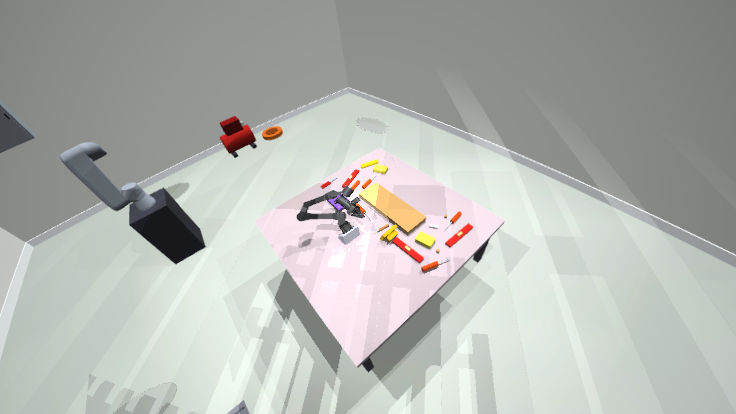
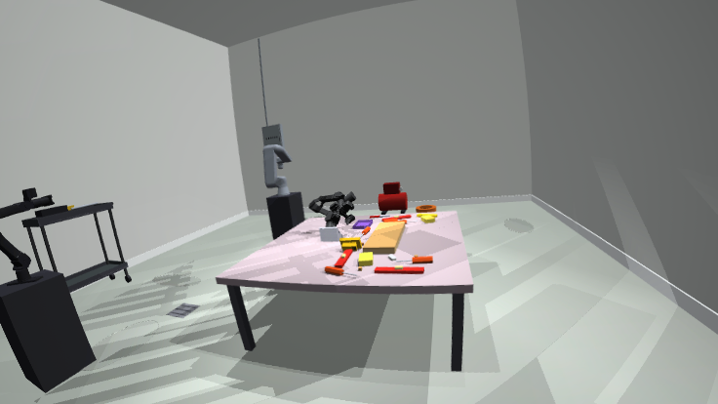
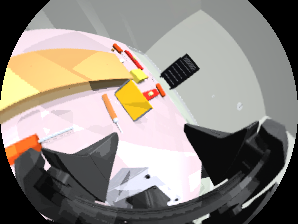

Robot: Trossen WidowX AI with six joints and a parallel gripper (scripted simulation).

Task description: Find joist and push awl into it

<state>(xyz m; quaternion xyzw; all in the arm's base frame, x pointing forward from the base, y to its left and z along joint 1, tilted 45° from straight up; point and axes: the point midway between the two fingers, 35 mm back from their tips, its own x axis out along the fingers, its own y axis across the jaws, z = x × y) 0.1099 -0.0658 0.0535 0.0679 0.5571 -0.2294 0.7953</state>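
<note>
My gripper tip is 100 mm short of the yellow stud finder, 170 mm to the left of it and 110 mm above it. From my gripper tip the other things lie so: orange-handled awl (70 mm ahead, 60 mm to the right, 130 mm below); then purple tray (10 mm ahead, 360 mm to the left, 120 mm below).
</note>
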